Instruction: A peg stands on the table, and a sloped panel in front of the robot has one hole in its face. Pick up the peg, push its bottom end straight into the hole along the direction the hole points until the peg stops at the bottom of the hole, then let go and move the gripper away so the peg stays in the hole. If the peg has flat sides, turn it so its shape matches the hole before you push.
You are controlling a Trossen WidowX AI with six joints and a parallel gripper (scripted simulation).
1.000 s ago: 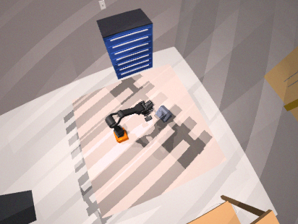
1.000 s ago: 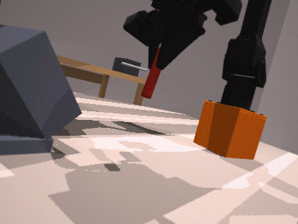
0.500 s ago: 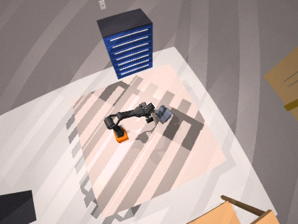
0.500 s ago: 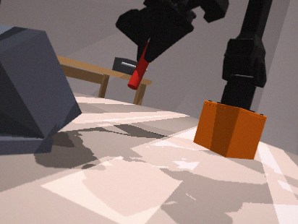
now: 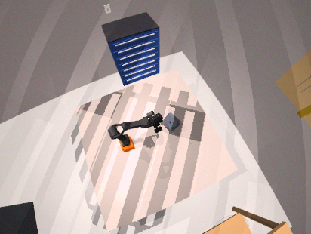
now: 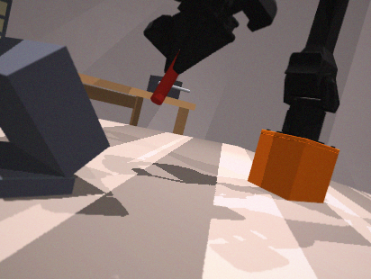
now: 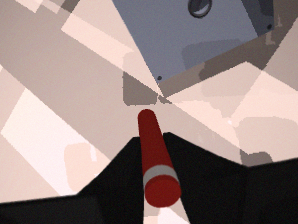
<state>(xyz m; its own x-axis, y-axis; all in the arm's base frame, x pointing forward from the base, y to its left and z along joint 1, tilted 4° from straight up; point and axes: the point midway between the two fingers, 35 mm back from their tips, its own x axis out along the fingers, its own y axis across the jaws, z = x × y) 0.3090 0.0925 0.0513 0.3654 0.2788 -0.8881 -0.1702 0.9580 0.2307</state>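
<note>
The sloped panel lies 13 cm ahead of my gripper tip, 2 cm to the right of it and 7 cm below it. From my gripper tip the other things lie so: red round peg (1 cm behind, 1 cm to the right, 1 cm above).
</note>
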